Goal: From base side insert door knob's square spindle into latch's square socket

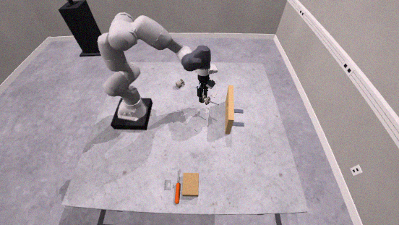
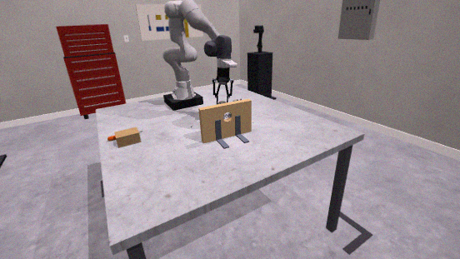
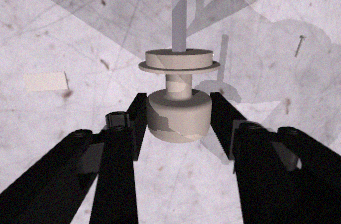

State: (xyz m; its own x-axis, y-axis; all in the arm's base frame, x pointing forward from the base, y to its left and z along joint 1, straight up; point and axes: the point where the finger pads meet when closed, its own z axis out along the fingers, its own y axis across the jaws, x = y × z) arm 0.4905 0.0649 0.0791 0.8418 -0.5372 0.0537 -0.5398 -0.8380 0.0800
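Right now the latch socket is 19 cm ahead of my hand, 9 cm to the right of it and 2 cm below it. Round my hand: wooden block: 58 cm to the right, 11 cm below, 8 cm behind; then upright wooden panel: 19 cm ahead, 9 cm to the right, 3 cm below; then pale chip: 14 cm to the left, 14 cm below, 10 cm ahead.
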